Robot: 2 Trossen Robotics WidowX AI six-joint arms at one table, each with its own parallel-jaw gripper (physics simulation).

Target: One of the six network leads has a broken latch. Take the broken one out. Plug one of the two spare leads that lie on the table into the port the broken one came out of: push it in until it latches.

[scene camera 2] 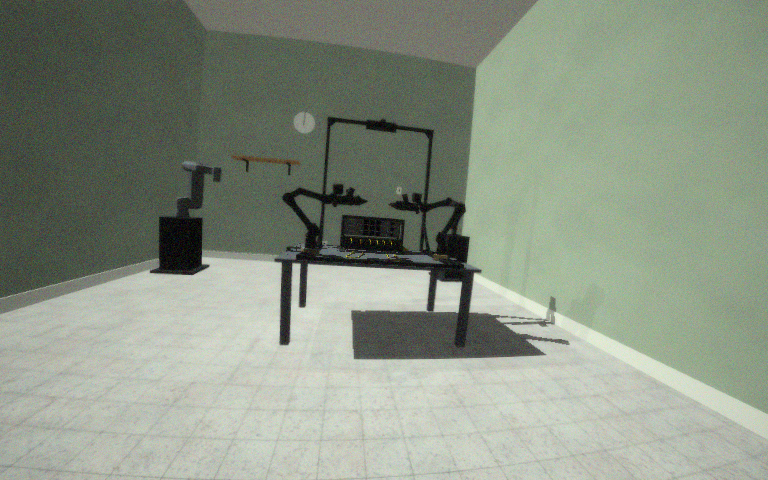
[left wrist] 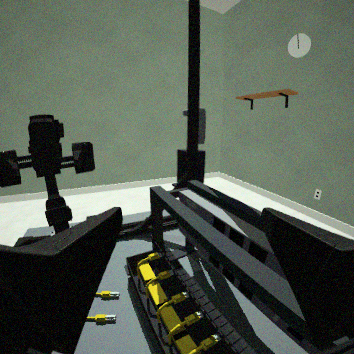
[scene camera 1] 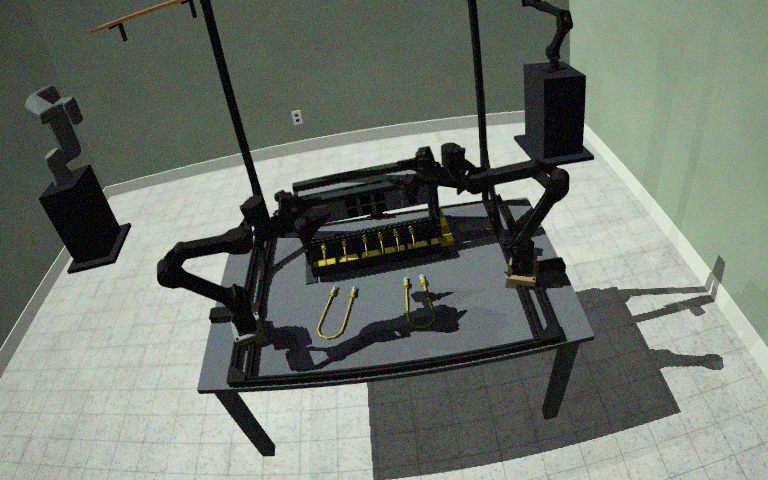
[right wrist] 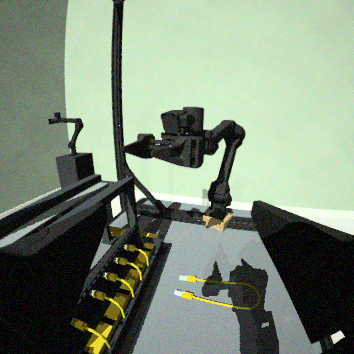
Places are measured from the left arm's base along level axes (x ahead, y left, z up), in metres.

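Pixels of known places: left gripper, fingertip midpoint: (scene camera 2: 390, 204) (left wrist: 192, 214) (scene camera 1: 391, 170) (right wrist: 135, 150); right gripper, fingertip midpoint: (scene camera 2: 365, 201) (left wrist: 46, 167) (scene camera 1: 325, 206) (right wrist: 180, 209); left arm's base at its link origin: (scene camera 2: 441, 254) (scene camera 1: 523, 269) (right wrist: 217, 214); right arm's base at its link origin: (scene camera 2: 310, 247) (scene camera 1: 246, 326).
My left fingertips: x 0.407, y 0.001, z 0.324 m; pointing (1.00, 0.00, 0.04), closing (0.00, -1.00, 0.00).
Ahead of a thing's pixels: the offset from my left fingertips to its top centre. "pt": to the spot under its first point.
Six yellow network leads stand in a row in the black rack {0.134 m ahead, 0.051 m right, 0.104 m down} (scene camera 2: 372, 217) (left wrist: 156, 227); the leftmost {pt 0.251 m ahead, 0.090 m left, 0.277 m down} (scene camera 1: 323, 250) and rightmost {pt 0.014 m back, 0.050 m right, 0.279 m down} (scene camera 1: 411, 234) show in scene camera 1. Their latches are too small to tell which is broken. One spare lead {pt 0.169 m ahead, 0.334 m left, 0.360 m down} (scene camera 1: 318, 323) lies at the left on the table; the other spare lead (scene camera 1: 407, 302) (right wrist: 215, 301) lies right of it. My left gripper (scene camera 1: 417, 170) (scene camera 2: 394, 204) (left wrist: 192, 214) is open and empty, above the right part of the rack. My right gripper (scene camera 1: 299, 211) (scene camera 2: 363, 200) (right wrist: 180, 209) is open and empty, high near the rack's left end.
The rack's upper frame rises behind the leads, close to both grippers. Two tall black posts (scene camera 1: 227, 90) (scene camera 1: 476, 73) stand at the back. Dark rails (scene camera 1: 396, 362) run along the table's edges. The arms' shadows fall across the spare leads' area.
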